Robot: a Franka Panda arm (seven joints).
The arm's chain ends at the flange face. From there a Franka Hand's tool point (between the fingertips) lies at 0.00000 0.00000 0.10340 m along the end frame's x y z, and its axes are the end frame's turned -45 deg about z.
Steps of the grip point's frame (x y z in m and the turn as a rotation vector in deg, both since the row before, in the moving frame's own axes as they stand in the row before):
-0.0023, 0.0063, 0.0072, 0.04, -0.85, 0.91
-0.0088, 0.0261, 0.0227, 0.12, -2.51, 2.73
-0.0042, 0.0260, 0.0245, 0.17, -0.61, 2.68
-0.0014, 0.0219, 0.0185, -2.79, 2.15, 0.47
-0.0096, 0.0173, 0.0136, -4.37, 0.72, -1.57
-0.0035, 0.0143, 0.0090, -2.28, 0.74, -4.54
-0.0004, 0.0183, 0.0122, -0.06, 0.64, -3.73
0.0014, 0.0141, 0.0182, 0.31, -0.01, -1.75
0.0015, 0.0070, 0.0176, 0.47, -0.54, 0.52
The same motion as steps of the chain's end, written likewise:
0.0040, 0.0051, 0.0072, -0.57, -0.63, 0.91
0.0157, 0.0217, 0.0228, -1.69, -1.86, 2.73
0.0164, 0.0208, 0.0245, -0.31, -0.55, 2.68
0.0082, 0.0156, 0.0187, -0.45, 3.49, 0.47
-0.0011, 0.0145, 0.0139, -2.58, 3.60, -1.57
0.0037, 0.0108, 0.0091, -1.09, 2.14, -4.54
0.0118, 0.0140, 0.0122, 0.41, 0.49, -3.73
0.0114, 0.0094, 0.0182, 0.21, -0.23, -1.75
0.0073, 0.0038, 0.0176, -0.05, -0.71, 0.52

